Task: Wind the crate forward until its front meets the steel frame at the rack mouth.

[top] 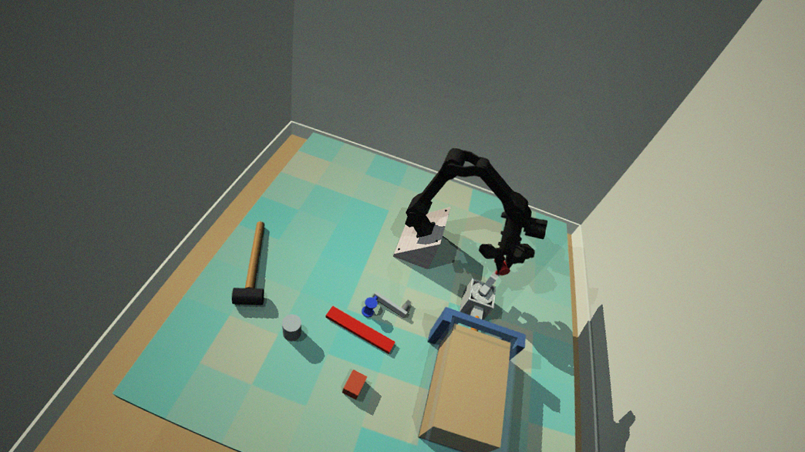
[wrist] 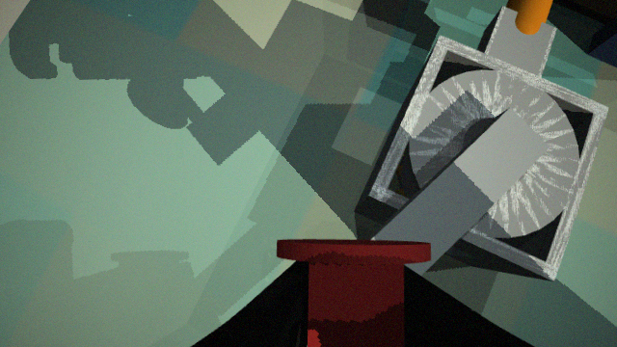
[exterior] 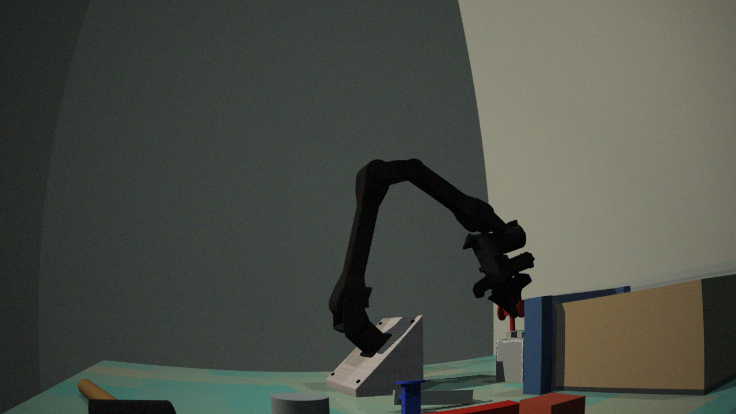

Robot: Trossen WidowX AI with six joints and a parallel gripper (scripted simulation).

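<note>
My gripper tip is now 2 cm short of the winch handle, 2 cm to the left of it and 3 cm above it. From my gripper tip the other things lie so: red knob: 2 cm behind, 1 cm to the right; blue steel frame: 24 cm ahead, 4 cm to the right, 3 cm below; grey winch: 6 cm ahead, 5 cm to the right, 10 cm below.
</note>
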